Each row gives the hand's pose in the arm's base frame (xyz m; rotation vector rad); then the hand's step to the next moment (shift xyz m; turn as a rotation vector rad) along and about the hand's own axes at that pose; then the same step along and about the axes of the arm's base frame.
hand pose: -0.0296 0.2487 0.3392 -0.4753 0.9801 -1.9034
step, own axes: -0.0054 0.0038 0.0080 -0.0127 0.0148 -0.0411
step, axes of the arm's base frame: 0.0101 0.0001 0.0022 -0.0125 0.0250 -0.0359
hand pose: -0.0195 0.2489 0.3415 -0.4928 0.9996 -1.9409
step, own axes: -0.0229 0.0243 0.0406 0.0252 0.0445 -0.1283
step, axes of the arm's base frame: 0.0519 -0.0064 0.0058 -0.0751 0.0239 -0.1134
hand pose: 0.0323 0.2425 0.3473 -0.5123 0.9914 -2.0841
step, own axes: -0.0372 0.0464 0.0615 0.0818 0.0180 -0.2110
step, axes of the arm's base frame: 0.0832 -0.0199 0.0004 -0.1745 0.0308 -0.1419
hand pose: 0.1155 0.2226 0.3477 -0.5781 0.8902 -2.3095
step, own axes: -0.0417 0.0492 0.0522 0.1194 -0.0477 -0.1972
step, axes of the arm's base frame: 0.0786 -0.0258 -0.0068 -0.2182 0.0393 -0.0792
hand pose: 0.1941 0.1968 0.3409 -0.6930 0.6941 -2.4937
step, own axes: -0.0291 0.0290 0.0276 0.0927 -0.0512 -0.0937
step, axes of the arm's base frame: 0.0465 -0.0159 -0.0059 -0.1395 0.0211 -0.0090
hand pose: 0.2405 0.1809 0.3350 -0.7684 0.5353 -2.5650
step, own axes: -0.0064 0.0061 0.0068 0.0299 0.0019 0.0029
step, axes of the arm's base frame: 0.0105 -0.0037 -0.0003 -0.0207 -0.0167 0.0142
